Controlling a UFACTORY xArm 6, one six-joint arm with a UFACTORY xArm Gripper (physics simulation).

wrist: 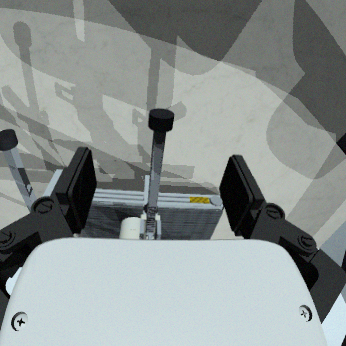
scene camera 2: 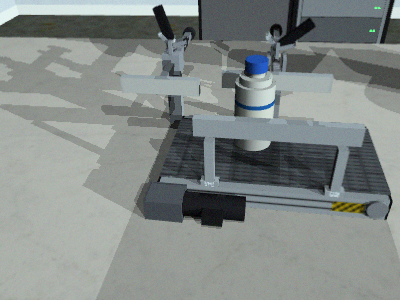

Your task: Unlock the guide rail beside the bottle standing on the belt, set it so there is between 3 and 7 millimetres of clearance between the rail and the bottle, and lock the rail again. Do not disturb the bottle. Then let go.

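Places are measured from the arm's base along level axes (x ahead, y left, z up), in metres.
Where they show: gripper, fingertip midpoint: (wrist: pixel 159 168).
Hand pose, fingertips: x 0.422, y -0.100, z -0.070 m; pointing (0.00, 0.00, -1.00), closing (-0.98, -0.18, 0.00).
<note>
Each offset is from my fingertips to the top centre of the thing. "spot": to the spot under its first point.
The white bottle with a blue cap and blue band @[spot: 0.023 m back, 0.314 m left, 0.068 m down] (scene camera 2: pixel 255 95) stands upright on the dark belt @[0.049 m back, 0.304 m left, 0.160 m down] (scene camera 2: pixel 300 167). Behind it, the pale guide rail @[spot: 0.082 m back, 0.236 m left, 0.078 m down] (scene camera 2: pixel 305 82) runs partly hidden by the bottle; the size of the gap cannot be told. Its clamp carries a black lever @[0.057 m back, 0.176 m left, 0.003 m down] (scene camera 2: pixel 298 32), tilted up to the right; whether it is locked cannot be told. My gripper (wrist: pixel 159 168) is wide open and empty, its fingers apart on either side of a rod with a black knob @[spot: 0.002 m back, 0.001 m right, 0.068 m down] (wrist: pixel 161 120). The gripper does not show in the scene view.
A second far rail @[0.126 m ahead, 0.295 m left, 0.068 m down] (scene camera 2: pixel 160 85) stands at the left, with a raised black lever @[spot: 0.150 m ahead, 0.214 m left, 0.012 m down] (scene camera 2: pixel 162 22); another black knob @[spot: 0.154 m ahead, 0.056 m left, 0.072 m down] (wrist: pixel 7 139) is at the left of the wrist view. A near rail @[spot: 0.067 m back, 0.380 m left, 0.078 m down] (scene camera 2: pixel 280 131) stands on two posts. A dark motor @[0.004 m ahead, 0.423 m left, 0.163 m down] (scene camera 2: pixel 215 206) juts out in front.
</note>
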